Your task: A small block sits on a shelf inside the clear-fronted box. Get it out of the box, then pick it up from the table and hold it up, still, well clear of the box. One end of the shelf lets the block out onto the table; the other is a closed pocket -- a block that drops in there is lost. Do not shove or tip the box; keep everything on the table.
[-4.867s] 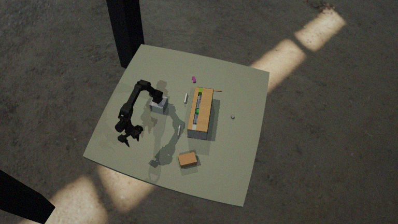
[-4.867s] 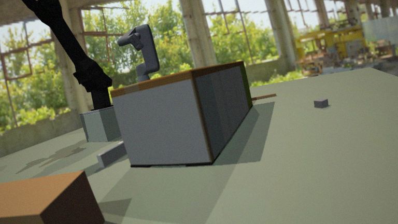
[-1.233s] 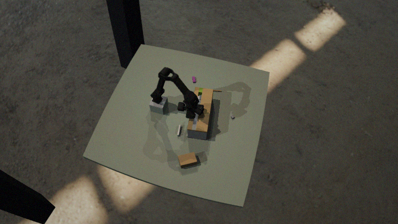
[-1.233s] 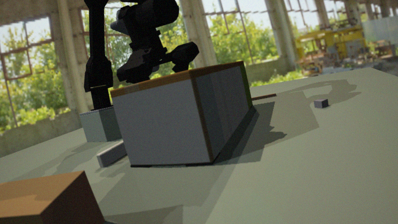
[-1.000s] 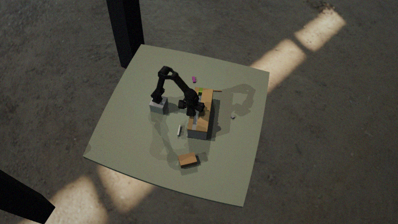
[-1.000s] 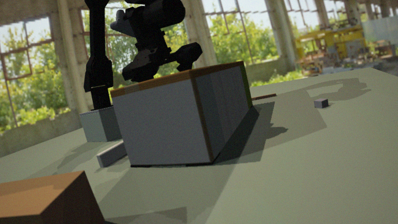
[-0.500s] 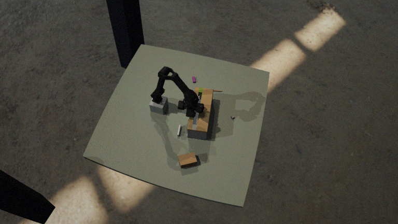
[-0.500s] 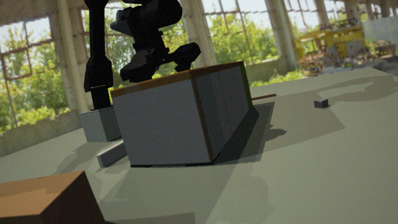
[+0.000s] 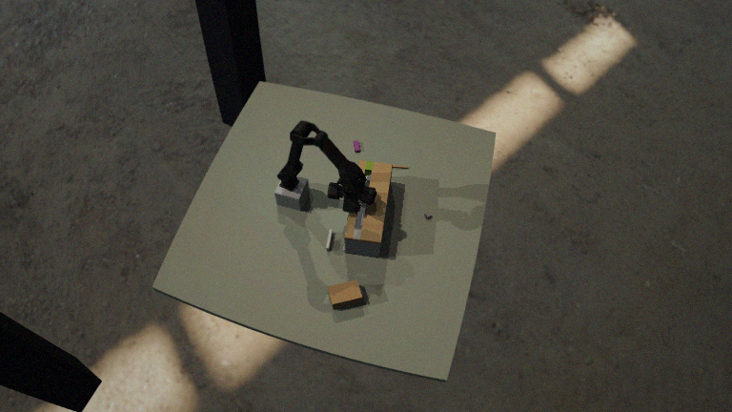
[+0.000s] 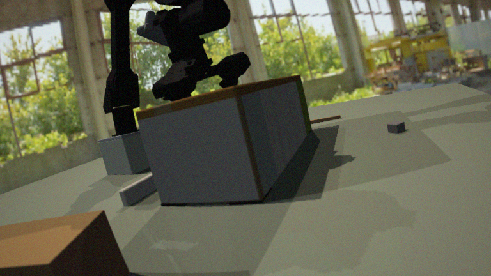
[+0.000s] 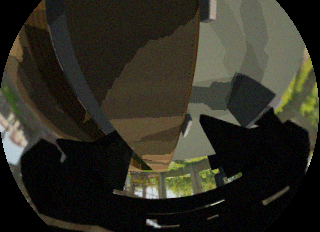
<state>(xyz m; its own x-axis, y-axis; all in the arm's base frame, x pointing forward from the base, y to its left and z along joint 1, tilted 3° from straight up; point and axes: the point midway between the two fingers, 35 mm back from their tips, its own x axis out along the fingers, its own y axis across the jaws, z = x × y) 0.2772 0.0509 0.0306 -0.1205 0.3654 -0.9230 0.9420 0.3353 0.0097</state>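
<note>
Right now the small green block is 5 cm ahead of my gripper tip and 4 cm to the left of it. Also, from my gripper tip: thin stick (3 cm ahead, 28 cm to the left, 8 cm below); long box (4 cm ahead, 1 cm to the right, 2 cm below); small grey cube (30 cm ahead, 12 cm to the left, 8 cm below).
</note>
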